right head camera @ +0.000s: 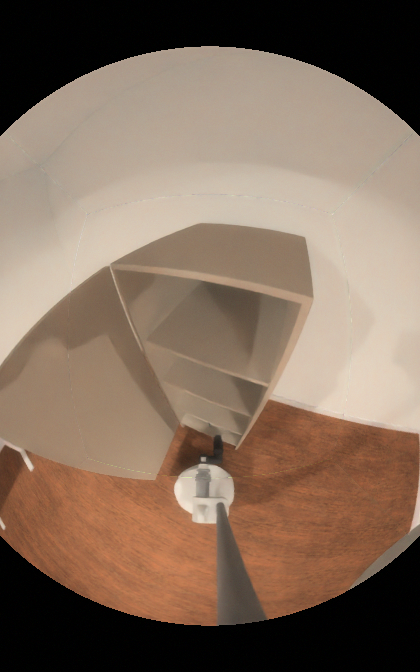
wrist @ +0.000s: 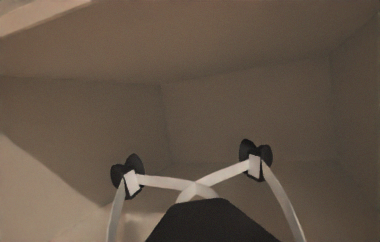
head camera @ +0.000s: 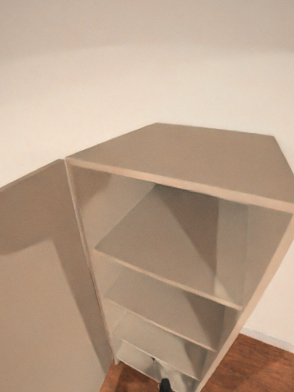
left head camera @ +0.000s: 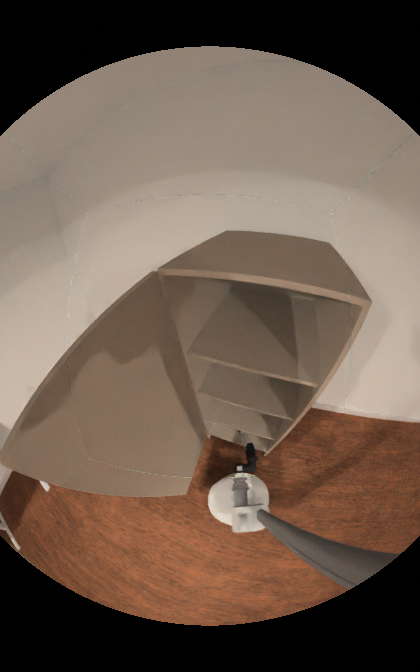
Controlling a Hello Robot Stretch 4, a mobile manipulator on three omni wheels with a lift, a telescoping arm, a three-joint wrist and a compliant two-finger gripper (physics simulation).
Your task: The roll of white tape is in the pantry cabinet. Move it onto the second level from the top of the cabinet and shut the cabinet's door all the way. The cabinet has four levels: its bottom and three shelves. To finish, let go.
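Frame: origin at the robot's base, x back, y right, z up, level; centimetres.
Seen in the pictures: gripper, fingertip midpoint: [wrist: 191, 160].
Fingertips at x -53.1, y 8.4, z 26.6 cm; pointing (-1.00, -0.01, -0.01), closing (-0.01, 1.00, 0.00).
A point is followed by its place in that frame.
The pantry cabinet [head camera: 185, 160] {x -52.3, y 7.0, z 137.3 cm} [left head camera: 260, 255] [right head camera: 215, 250] stands against the wall. Its door [head camera: 40, 250] {x -38.8, y -25.7, z 120.1 cm} [left head camera: 115, 400] [right head camera: 75, 400] is wide open on the left. My gripper [wrist: 191, 160] {x -53.1, y 8.4, z 26.6 cm} [head camera: 159, 367] is open, with its two dark fingertips wide apart and no object visible between them. It reaches into the lowest opening, below the third shelf [head camera: 155, 340] {x -52.4, y 2.9, z 41.9 cm}. The wrist view shows the compartment's back wall [wrist: 250, 110] {x -92.6, y 26.2, z 28.8 cm} ahead and the underside of the shelf above. The roll of white tape cannot be made out in any view; my gripper's body hides part of the compartment's bottom.
The cabinet's right side wall [right head camera: 292, 335] borders the opening. My wrist and arm stand low in front of the cabinet, above the wooden floor [left head camera: 150, 550] [right head camera: 125, 540]. White leg-like parts [left head camera: 9, 532] [right head camera: 25, 457] show at the far left, beyond the door.
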